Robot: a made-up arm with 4 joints. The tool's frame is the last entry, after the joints.
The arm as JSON. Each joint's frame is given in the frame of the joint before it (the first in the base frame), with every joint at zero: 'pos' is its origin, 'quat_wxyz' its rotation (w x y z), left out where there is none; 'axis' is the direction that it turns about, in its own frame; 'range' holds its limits. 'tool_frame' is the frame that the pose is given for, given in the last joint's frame.
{
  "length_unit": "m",
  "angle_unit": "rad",
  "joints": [
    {
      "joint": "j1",
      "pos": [
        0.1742,
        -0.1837,
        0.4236
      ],
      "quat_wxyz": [
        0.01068,
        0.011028,
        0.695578,
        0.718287
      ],
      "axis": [
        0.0,
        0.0,
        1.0
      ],
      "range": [
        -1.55,
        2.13
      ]
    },
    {
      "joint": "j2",
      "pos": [
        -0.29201,
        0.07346,
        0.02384
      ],
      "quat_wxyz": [
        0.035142,
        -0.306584,
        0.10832,
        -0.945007
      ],
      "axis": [
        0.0,
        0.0,
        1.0
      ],
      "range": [
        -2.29,
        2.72
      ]
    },
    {
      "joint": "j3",
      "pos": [
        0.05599,
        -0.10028,
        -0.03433
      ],
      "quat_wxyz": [
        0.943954,
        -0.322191,
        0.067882,
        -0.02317
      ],
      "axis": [
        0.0,
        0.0,
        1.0
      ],
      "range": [
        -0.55,
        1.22
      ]
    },
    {
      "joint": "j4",
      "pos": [
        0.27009,
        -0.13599,
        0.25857
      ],
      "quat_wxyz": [
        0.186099,
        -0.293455,
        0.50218,
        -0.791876
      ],
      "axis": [
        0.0,
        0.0,
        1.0
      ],
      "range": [
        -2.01,
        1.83
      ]
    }
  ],
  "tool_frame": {
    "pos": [
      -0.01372,
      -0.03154,
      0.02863
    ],
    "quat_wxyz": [
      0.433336,
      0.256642,
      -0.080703,
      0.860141
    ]
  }
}
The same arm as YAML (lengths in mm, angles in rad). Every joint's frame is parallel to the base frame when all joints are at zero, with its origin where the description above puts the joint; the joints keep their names.
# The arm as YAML. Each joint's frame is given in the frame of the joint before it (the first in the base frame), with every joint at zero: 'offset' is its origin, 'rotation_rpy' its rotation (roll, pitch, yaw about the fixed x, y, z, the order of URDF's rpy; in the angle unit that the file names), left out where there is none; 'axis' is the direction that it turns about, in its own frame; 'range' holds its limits. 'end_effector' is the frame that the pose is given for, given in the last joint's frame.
length_unit: mm
angle_unit: rad
chain:
  - id: j1
    offset: [174.2, -183.7, 423.6]
    axis: [0.0307, 0.999013, 0.0321]
    range: [-1.55, 2.13]
  - id: j2
    offset: [292.6, 12.5, 73.9]
    axis: [-0.562575, 0.811664, -0.157193]
    range: [-2.29, 2.72]
  - id: j3
    offset: [66.3, 22.5, 97.3]
    axis: [-0.326505, 0.596609, -0.733111]
    range: [-0.55, 1.22]
  - id: j4
    offset: [107.9, 369.7, -99.9]
    axis: [0.237292, 0.945569, 0.222693]
    range: [-2.01, 1.83]
end_effector:
  offset: [15.2, 32.7, -26.5]
  rotation_rpy: [-1.6774, -0.753, 0.2834]

